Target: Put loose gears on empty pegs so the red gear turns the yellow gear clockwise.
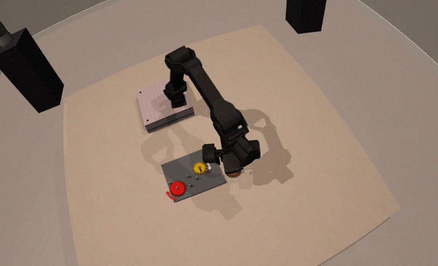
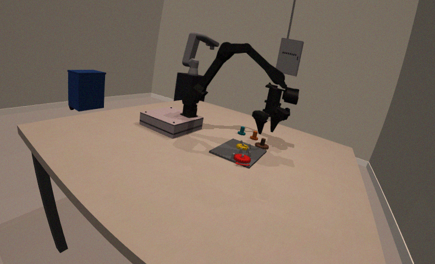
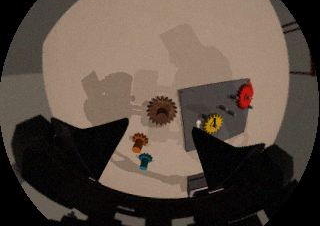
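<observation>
My gripper tip is now 50 mm above the brown gear. From my gripper tip the other things lie so: orange gear (80 mm behind, 60 mm to the left, 50 mm below); then teal gear (150 mm behind, 60 mm to the left, 50 mm below); then yellow gear (40 mm behind, 120 mm to the right, 50 mm below).
</observation>
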